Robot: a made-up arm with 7 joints.
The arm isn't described. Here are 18 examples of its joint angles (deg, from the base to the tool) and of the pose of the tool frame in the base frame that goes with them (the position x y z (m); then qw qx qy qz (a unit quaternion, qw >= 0)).
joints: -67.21 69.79 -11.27 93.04 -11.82 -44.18 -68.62
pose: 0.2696 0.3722 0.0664 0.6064 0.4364 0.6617 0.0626
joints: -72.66 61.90 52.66 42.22 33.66 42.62 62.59
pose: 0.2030 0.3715 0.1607 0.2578 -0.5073 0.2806 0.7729
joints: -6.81 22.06 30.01 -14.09 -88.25 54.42 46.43
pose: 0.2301 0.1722 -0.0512 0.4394 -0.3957 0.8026 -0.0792
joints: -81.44 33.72 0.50 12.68 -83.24 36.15 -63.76
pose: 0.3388 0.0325 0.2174 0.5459 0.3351 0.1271 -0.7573
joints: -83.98 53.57 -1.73 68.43 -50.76 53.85 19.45
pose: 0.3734 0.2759 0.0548 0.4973 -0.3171 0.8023 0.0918
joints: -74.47 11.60 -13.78 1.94 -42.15 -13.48 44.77
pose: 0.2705 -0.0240 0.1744 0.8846 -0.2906 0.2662 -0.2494
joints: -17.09 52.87 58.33 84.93 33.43 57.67 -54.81
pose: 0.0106 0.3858 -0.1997 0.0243 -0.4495 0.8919 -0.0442
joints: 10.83 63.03 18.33 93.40 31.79 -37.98 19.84
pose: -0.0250 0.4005 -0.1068 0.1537 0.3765 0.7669 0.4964
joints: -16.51 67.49 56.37 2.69 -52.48 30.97 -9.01
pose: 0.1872 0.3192 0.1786 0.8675 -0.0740 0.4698 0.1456
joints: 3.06 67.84 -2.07 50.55 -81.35 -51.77 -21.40
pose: 0.1207 0.3935 -0.0239 0.8205 0.0013 0.4952 0.2855
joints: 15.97 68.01 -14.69 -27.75 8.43 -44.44 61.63
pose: 0.1236 0.0850 -0.0377 0.9455 0.1633 0.2707 0.0773
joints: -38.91 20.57 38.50 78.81 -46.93 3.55 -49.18
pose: 0.2359 0.2154 -0.2687 0.6276 -0.4386 0.5679 -0.3021
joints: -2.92 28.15 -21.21 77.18 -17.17 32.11 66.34
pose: -0.0071 0.2396 -0.2888 0.1276 -0.2583 -0.6891 -0.6649
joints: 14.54 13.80 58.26 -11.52 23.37 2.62 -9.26
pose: 0.0975 0.2844 -0.0171 0.5052 0.0991 0.6617 0.5450
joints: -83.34 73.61 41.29 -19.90 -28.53 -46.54 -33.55
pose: -0.0284 0.1355 0.2297 0.6377 0.3901 -0.5763 0.3301
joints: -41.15 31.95 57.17 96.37 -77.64 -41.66 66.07
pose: 0.1366 0.2342 -0.2312 0.1125 0.8824 -0.1334 -0.4370
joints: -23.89 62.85 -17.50 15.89 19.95 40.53 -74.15
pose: 0.3054 0.2459 -0.0798 0.0783 0.4208 0.9036 -0.0152
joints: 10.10 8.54 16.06 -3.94 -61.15 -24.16 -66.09
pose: 0.1727 0.1942 -0.1139 0.8859 -0.0287 0.3218 -0.3328
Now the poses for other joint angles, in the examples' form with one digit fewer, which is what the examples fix.
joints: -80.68 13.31 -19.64 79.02 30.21 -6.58 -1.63
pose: 0.418 0.004 -0.034 0.639 0.507 0.546 0.193
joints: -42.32 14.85 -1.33 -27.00 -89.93 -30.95 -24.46
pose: 0.251 0.082 0.113 0.759 -0.206 -0.106 -0.609
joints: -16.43 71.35 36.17 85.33 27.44 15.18 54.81
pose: 0.076 0.446 -0.043 0.011 0.026 0.450 0.893
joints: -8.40 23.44 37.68 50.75 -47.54 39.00 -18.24
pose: 0.109 0.266 -0.274 0.339 -0.537 0.763 -0.118
